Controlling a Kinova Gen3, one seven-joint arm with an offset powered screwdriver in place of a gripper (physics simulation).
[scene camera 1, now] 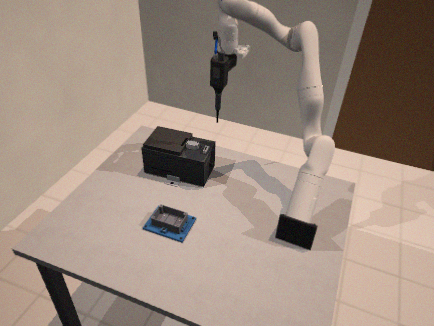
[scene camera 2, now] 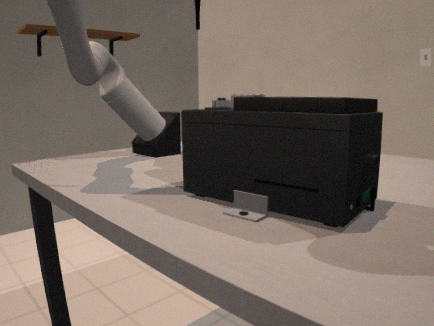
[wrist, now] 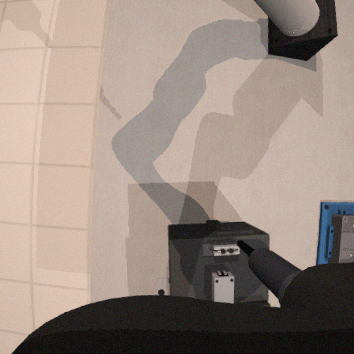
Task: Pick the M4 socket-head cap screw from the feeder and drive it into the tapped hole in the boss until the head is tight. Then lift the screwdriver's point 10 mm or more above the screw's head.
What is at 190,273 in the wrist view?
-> A black screw feeder.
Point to a dark lid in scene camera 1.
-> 162,139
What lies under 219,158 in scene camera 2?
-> A black screw feeder.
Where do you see a black screw feeder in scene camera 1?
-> At 191,173
